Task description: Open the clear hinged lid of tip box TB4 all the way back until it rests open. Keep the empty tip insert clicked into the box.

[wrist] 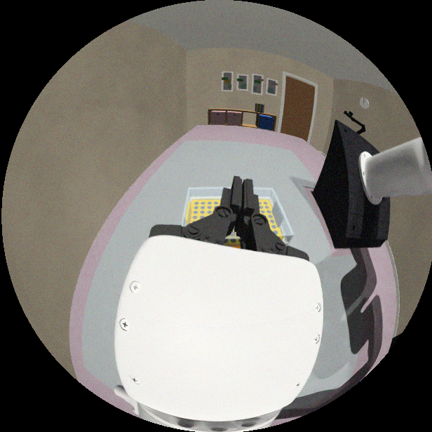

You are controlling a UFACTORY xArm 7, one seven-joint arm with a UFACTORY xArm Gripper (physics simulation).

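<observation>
Tip box TB4 is partly hidden behind my gripper. Its yellow perforated tip insert (pixel 203 208) shows on both sides of the dark fingers, and appears seated in the box. The clear hinged lid (pixel 206 191) shows as a pale see-through rim behind the insert and along its sides; its exact angle is hard to tell. My gripper (pixel 238 190) is shut with nothing between its fingers. The fingertips overlap the far edge of the lid in the view; whether they touch it cannot be told. The near side of the box is hidden by the fingers and the white gripper body.
The box is on a grey-blue table top (pixel 165 175) with a pink border (pixel 220 132). A black panel-like device (pixel 350 200) with a pale cylindrical arm (pixel 397 170) stands at the right. A low shelf unit (pixel 242 110) and a brown door (pixel 300 102) are far behind.
</observation>
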